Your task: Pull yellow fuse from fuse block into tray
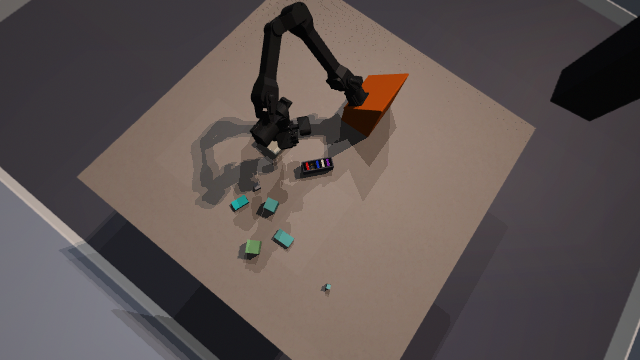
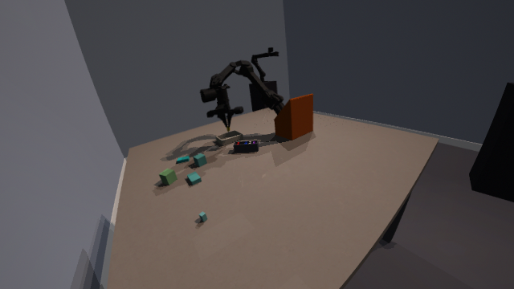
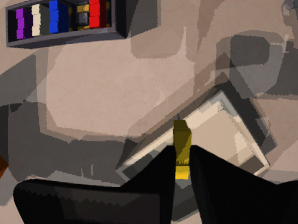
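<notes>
My gripper tip is 20 mm past the grey tray, 50 mm to the left of it and 90 mm above it. From my gripper tip the other things lie so: yellow fuse: 10 mm below.
</notes>
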